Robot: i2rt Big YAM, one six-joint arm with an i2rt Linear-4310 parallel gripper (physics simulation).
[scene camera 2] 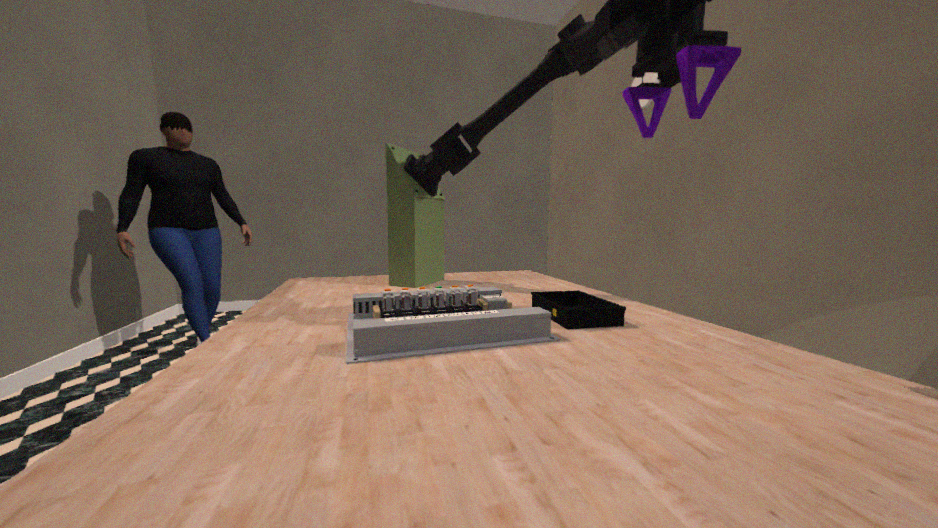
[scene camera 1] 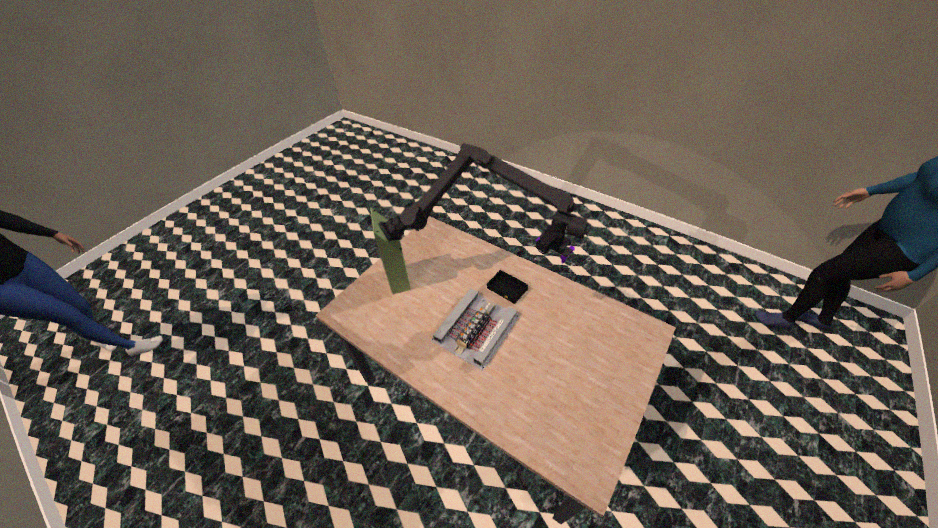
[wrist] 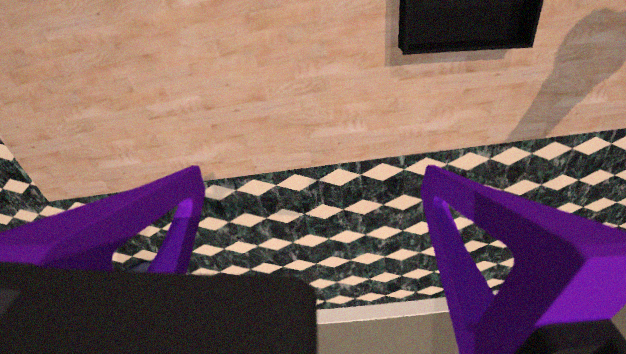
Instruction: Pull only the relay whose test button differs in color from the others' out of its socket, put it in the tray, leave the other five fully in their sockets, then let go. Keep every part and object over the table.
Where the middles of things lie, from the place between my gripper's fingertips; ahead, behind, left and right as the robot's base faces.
The grey panel (scene camera 2: 350, 341) lies 100 mm behind my hand, 330 mm to the right of it and 310 mm below it.
